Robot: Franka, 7 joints.
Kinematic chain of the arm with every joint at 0, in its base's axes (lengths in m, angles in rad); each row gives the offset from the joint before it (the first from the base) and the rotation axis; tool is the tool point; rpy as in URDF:
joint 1: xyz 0 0 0.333 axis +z
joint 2: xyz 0 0 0 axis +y
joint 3: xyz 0 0 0.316 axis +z
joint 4: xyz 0.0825 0 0 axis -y
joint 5: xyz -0.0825 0 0.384 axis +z
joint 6: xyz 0 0 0 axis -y
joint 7: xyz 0.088 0 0 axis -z
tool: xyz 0 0 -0.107 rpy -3.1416 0 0
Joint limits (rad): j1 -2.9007..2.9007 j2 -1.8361..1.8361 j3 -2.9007..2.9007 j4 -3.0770..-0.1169 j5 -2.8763..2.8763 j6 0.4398..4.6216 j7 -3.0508..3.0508
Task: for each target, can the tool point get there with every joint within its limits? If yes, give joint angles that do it. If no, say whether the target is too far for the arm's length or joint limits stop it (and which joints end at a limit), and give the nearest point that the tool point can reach.
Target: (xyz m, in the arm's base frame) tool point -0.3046 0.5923 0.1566
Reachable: yes | joints 1.7082 1.1077 0.2579 -1.5933 -0.8244 3.9524 -1.8081
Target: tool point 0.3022 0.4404 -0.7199
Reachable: no: too far | nearest point 0.2418 0.3524 -0.3409 | short by 0.394 m
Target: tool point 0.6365 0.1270 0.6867
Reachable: yes | joints 0.8394 0.8981 -1.1743 -1.1675 0.8822 3.9603 0.0813
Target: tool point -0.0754 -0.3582 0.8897
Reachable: yes | joints -1.5388 -0.0570 -0.0143 -0.8696 -0.6285 0.8176 -0.9516
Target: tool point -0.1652 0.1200 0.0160
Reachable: yes | joints -2.2409 1.0840 -0.6208 -2.7704 0.6058 2.4617 -2.4527
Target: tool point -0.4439 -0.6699 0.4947
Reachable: yes | joints -2.0960 1.0764 0.2003 -0.5852 1.0254 3.3788 -2.1989
